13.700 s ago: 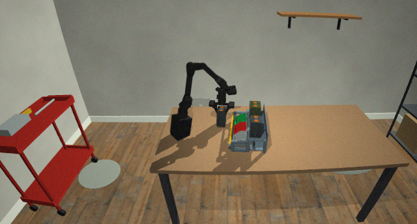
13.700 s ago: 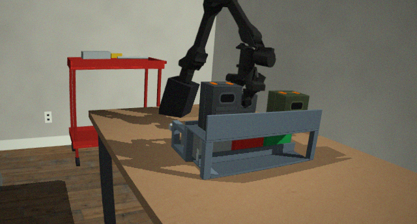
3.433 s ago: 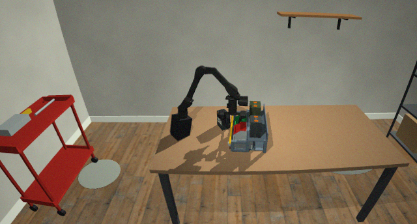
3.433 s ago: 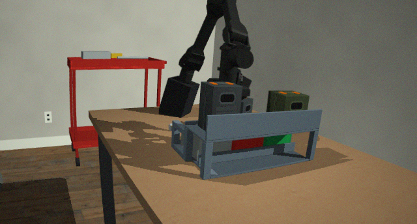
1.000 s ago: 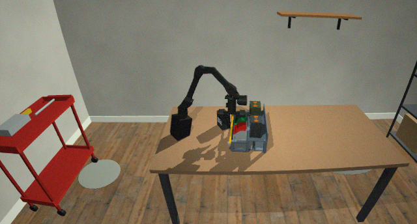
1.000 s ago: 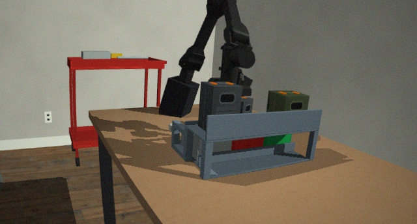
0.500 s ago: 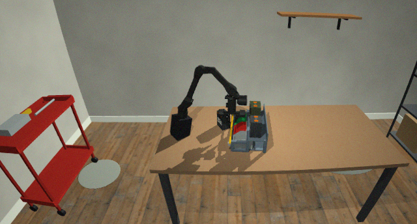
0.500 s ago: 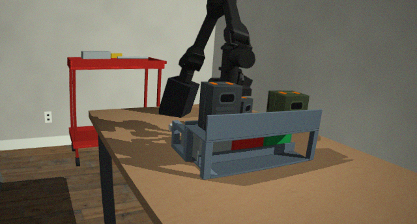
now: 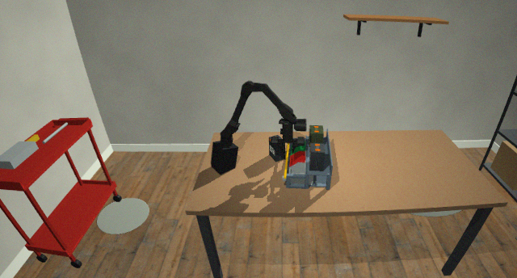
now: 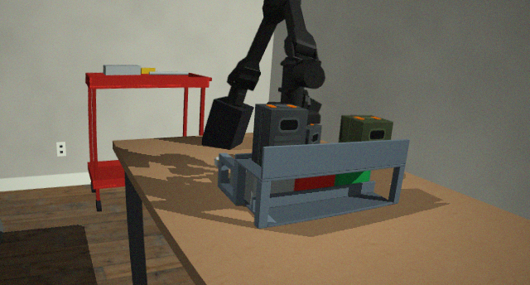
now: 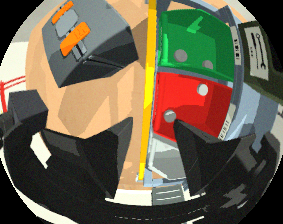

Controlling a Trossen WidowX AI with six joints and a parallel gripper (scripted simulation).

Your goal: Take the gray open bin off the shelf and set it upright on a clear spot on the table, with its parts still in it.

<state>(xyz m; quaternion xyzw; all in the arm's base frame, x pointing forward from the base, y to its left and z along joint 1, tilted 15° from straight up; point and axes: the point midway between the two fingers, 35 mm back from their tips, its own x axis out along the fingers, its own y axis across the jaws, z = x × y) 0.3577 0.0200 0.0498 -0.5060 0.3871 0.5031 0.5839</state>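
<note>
My gripper is now 70 mm above the yellow stick. Also, from my hand: gray bin: 80 mm ahead, 110 mm to the right, 90 mm below; green bin: 70 mm ahead, 120 mm to the left, 90 mm below; red bin: 80 mm ahead, 90 mm below.
</note>
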